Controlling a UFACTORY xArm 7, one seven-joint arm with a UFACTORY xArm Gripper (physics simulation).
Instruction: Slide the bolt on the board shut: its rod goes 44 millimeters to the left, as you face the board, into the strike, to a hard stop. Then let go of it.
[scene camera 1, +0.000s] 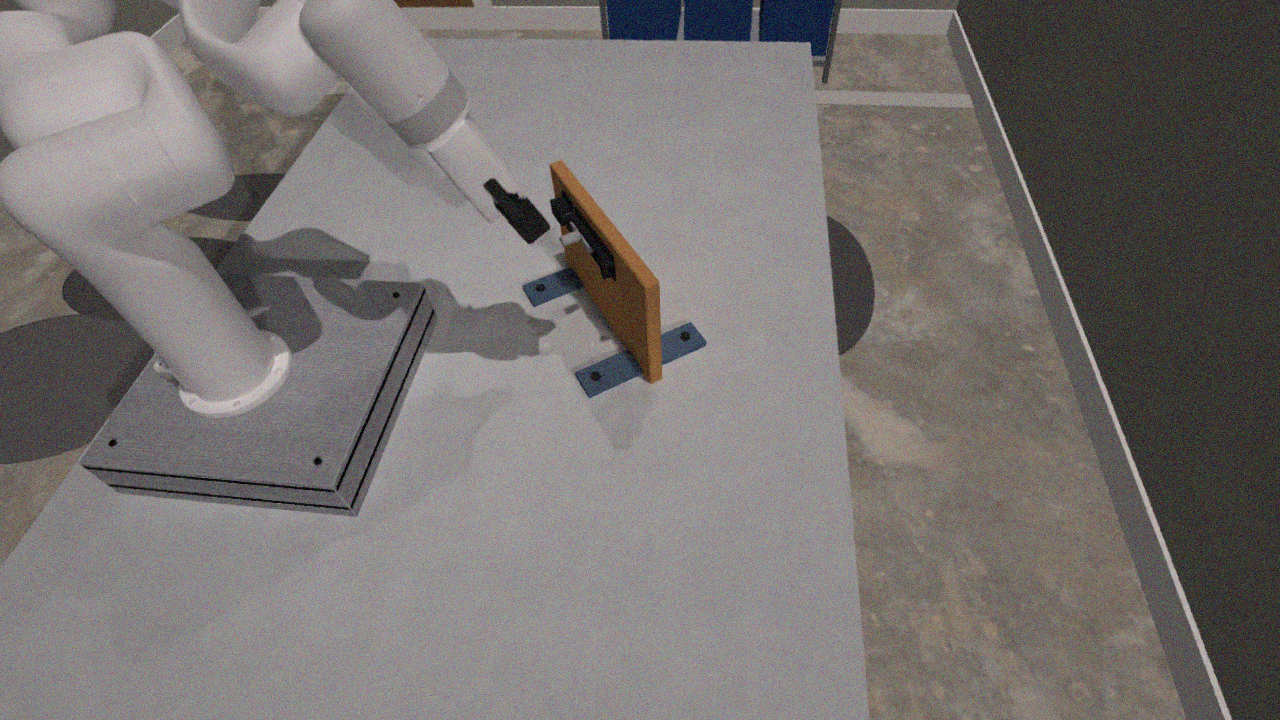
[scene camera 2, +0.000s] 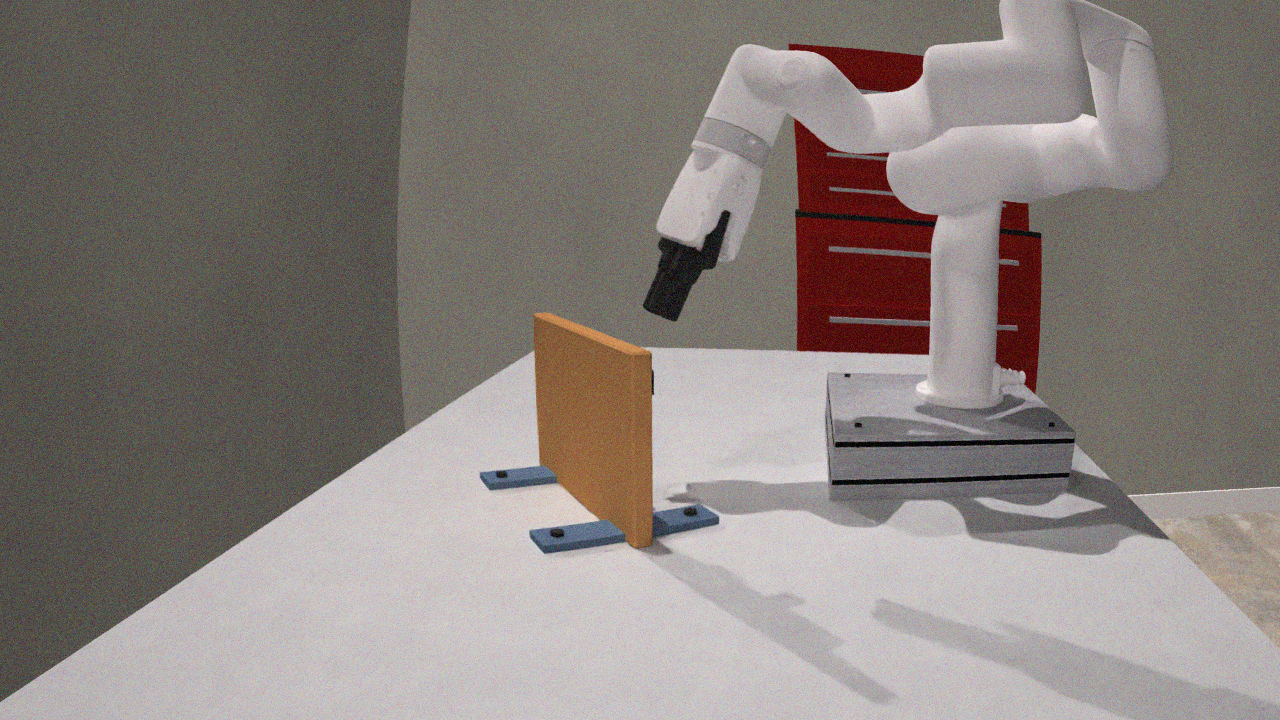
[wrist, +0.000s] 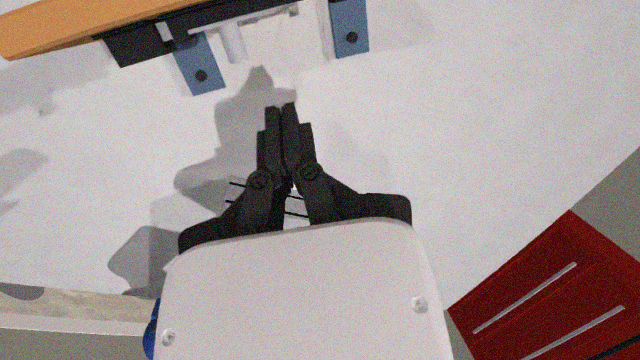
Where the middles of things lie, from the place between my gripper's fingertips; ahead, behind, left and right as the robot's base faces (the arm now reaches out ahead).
Right now the black bolt (scene camera 1: 562, 205) is 50 mm to the left of my hand, 40 mm below it and 40 mm ahead of it. The rest, counted from my hand: orange board (scene camera 2: 593, 392) (90 mm below, 60 mm ahead, 40 mm to the left).
